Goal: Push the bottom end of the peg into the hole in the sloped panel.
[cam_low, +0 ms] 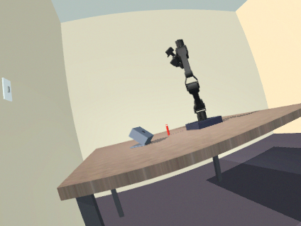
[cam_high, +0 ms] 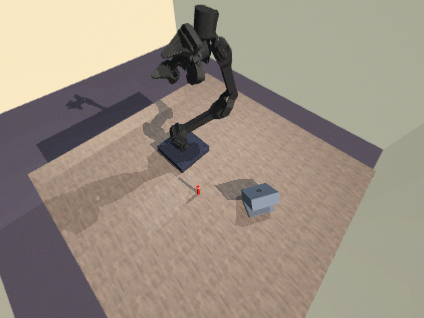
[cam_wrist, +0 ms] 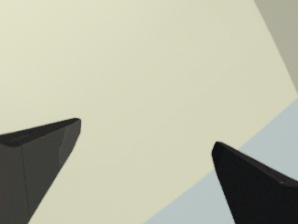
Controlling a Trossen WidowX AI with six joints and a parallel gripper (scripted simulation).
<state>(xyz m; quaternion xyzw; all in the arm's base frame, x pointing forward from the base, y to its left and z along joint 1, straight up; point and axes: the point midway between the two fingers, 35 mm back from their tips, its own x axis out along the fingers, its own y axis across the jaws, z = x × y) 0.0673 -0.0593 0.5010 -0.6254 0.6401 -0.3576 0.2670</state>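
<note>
My gripper tip is now 16 cm short of the peg, 6 cm to the left of it and 49 cm above it. The rest, counted from my gripper tip: sloped panel: 41 cm ahead, 7 cm to the left, 49 cm below; then wedge support: 43 cm ahead, 6 cm to the left, 55 cm below.
</note>
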